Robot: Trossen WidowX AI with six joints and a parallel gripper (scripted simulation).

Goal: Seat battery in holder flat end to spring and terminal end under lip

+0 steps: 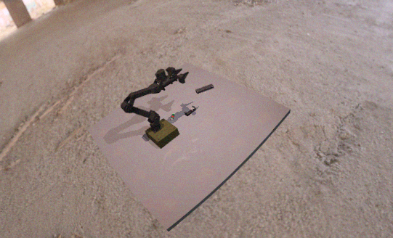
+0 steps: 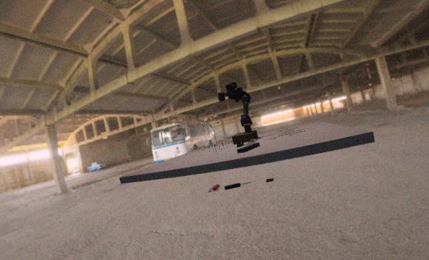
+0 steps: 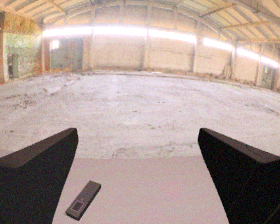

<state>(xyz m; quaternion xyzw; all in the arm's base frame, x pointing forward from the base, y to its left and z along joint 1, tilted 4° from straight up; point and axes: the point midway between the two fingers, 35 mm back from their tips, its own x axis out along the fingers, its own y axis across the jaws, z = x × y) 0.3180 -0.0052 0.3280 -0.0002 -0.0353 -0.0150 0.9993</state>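
My gripper tip is now 180 mm past the battery, 60 mm to the right of it and 370 mm above it. From my gripper tip the other things lie so: screwdriver 250 mm ahead, 40 mm to the left, 570 mm below; dark bar 230 mm ahead, 140 mm to the left, 370 mm below.
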